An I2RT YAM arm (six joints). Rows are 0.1 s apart.
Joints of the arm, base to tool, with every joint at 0 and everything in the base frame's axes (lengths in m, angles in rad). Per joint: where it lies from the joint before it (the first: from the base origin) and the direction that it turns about. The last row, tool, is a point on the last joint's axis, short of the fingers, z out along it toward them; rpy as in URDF.
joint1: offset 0.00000 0.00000 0.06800 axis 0 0 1
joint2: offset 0.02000 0.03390 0.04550 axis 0 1 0
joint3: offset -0.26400 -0.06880 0.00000 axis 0 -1 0
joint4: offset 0.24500 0.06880 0.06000 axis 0 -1 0
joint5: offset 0.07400 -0.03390 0.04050 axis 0 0 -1
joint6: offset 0.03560 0.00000 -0.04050 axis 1 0 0
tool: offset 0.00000 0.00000 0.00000 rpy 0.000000 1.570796 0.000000
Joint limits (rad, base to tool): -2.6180..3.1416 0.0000..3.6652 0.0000..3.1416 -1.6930..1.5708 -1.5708..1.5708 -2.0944..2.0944
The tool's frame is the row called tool.
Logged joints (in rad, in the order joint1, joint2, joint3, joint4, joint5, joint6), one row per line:
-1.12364 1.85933 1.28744 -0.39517 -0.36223 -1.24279
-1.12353 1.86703 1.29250 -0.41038 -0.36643 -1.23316
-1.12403 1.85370 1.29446 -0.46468 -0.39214 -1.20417
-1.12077 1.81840 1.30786 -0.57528 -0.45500 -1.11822
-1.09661 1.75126 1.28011 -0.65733 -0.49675 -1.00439
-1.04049 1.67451 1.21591 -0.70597 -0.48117 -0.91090
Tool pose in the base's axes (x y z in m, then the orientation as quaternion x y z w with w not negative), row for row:
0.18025 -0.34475 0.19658 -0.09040 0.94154 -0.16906 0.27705
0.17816 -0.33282 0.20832 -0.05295 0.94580 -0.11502 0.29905
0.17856 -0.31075 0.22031 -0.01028 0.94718 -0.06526 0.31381
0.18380 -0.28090 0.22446 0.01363 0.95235 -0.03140 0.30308
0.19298 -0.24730 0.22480 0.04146 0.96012 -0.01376 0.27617
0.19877 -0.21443 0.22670 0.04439 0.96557 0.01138 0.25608
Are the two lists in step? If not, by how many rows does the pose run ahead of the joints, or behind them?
The pose runs 2 rows ahead of the joints: the pose in row i belongs to the joints in row i + 2.
